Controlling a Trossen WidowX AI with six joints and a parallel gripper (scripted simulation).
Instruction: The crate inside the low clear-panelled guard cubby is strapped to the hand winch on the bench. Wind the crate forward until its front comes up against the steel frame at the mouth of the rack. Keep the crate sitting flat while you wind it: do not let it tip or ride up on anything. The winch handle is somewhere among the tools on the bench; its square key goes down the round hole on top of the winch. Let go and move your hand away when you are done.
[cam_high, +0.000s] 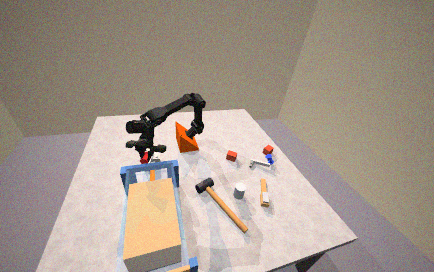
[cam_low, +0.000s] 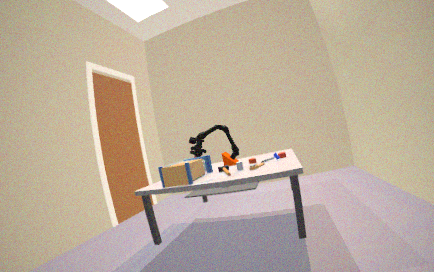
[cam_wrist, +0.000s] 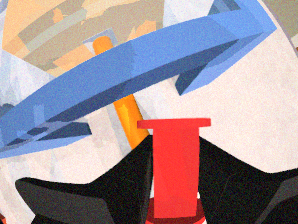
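Now: the red-handled winch handle 50 mm behind my gripper tip, 10 mm to the left of it and 30 mm below it. Round my gripper tip: red grip 10 mm behind, 10 mm to the left; then frame 50 mm ahead, 30 mm to the left, 30 mm below; then grey hand winch 130 mm behind, 20 mm to the left, 100 mm below.
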